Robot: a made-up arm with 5 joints.
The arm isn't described. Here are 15 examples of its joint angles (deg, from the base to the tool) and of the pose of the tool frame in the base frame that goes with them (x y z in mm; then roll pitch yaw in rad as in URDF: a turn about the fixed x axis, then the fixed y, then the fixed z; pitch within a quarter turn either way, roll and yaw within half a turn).
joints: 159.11 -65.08 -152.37 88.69 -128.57
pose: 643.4 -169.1 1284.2 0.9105 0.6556 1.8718
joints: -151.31 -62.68 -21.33 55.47 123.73
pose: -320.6 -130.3 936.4 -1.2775 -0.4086 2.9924
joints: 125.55 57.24 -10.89 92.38 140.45
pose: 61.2 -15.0 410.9 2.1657 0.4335 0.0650
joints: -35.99 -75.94 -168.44 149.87 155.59
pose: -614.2 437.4 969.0 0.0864 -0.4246 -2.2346
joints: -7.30 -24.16 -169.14 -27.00 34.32
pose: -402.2 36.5 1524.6 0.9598 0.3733 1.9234
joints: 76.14 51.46 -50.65 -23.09 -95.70
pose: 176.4 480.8 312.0 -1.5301 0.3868 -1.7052
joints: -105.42 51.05 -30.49 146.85 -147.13
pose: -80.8 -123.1 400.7 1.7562 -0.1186 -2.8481
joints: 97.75 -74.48 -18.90 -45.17 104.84
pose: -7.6 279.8 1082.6 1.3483 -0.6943 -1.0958
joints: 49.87 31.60 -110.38 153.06 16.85
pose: 477.4 516.5 967.5 -0.2860 0.2828 2.3593
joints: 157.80 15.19 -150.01 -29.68 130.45
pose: -329.6 183.4 1556.1 1.3928 -0.2048 0.3369
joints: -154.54 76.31 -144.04 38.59 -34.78
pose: -850.1 -323.2 648.2 -2.0002 0.2815 -0.5812
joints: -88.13 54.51 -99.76 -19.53 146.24
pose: 6.7 -822.3 619.4 -0.5154 -0.5268 -2.8315
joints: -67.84 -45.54 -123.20 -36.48 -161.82
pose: -147.1 290.2 1534.5 1.9916 -0.1333 -2.4660
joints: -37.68 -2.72 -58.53 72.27 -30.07
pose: 424.8 -372.5 830.8 -1.4038 -0.0959 1.4299
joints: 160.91 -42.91 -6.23 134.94 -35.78
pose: -214.5 157.0 701.5 -0.0903 -0.6225 -1.8513
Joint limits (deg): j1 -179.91..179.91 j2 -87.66..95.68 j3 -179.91..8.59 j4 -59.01..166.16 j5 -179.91..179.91
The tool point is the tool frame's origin. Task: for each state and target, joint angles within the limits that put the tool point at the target. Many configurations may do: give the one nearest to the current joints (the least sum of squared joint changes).
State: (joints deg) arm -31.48 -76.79 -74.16 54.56 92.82
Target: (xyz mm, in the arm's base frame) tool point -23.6 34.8 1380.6
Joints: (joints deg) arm -72.13 -73.07 -71.67 54.61 100.33
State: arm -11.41 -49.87 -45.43 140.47 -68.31
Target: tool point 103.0 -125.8 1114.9
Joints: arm -36.91 -67.00 -44.48 144.67 -67.79
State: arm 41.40 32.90 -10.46 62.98 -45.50
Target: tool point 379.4 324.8 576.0
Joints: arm 45.83 7.44 -39.14 61.71 -45.37
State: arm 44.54 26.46 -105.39 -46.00 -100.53
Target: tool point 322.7 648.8 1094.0
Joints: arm 67.66 16.43 -91.74 -52.95 -101.40
